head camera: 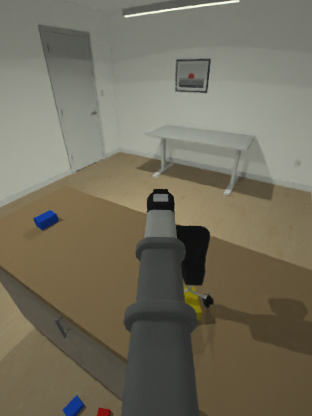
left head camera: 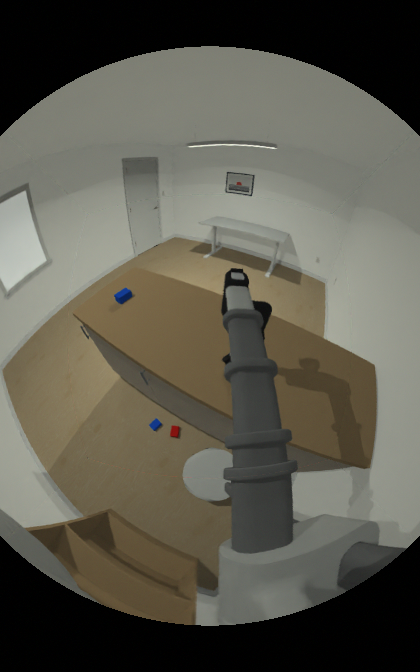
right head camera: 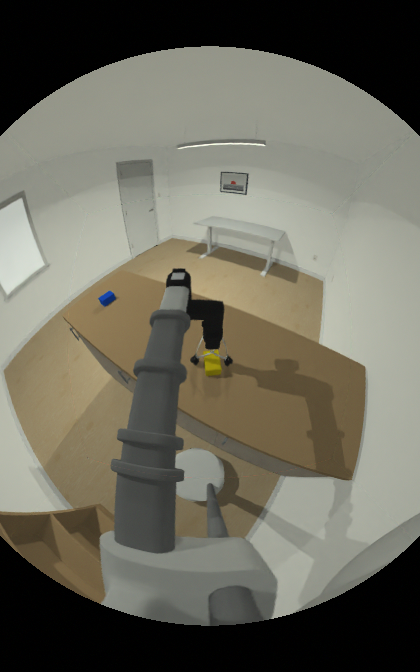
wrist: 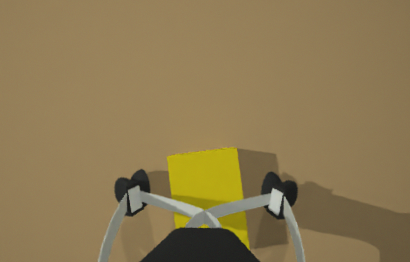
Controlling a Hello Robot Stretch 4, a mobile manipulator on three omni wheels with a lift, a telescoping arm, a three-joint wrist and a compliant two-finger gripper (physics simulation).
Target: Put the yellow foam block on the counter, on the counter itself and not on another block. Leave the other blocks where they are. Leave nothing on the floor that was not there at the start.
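Places are measured from the robot's base along level axes (x back, y right, z up), in millimetres.
Where they show: gripper, fingertip midpoint: point(wrist: 205, 185).
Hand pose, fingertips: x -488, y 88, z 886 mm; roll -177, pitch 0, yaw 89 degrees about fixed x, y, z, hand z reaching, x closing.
After its pixels a point has its place.
The yellow foam block point(head camera: 193, 305) @[x -459, y 103, z 927 mm] point(right head camera: 212, 366) point(wrist: 207, 175) @[x -504, y 90, z 927 mm] lies on the brown counter point(head camera: 90, 260) @[x -674, y -281, z 882 mm] point(left head camera: 175, 335) point(right head camera: 270, 415) point(wrist: 200, 75) @[x -603, y 82, z 882 mm], not on another block. In the head view the arm covers part of it; in the left head view it is hidden behind the arm. My gripper point(right head camera: 212, 360) point(wrist: 205, 185) @[x -488, y 88, z 886 mm] is open, with one fingertip on each side of the block and a gap on both sides. A blue block point(head camera: 46, 220) @[x -887, y -551, z 920 mm] point(left head camera: 123, 295) point(right head camera: 107, 298) lies at the far left of the counter, well apart from the yellow one.
On the floor before the counter lie a second blue block point(head camera: 74, 406) @[x -394, y -460, z 17 mm] point(left head camera: 155, 424) and a red block point(head camera: 103, 412) @[x -375, y -295, z 17 mm] point(left head camera: 175, 431). A grey table point(head camera: 205, 136) @[x -3291, y 676, z 692 mm] point(left head camera: 245, 227) point(right head camera: 240, 226) stands by the back wall. A brown open shelf unit point(left head camera: 196, 580) is at the lower left.
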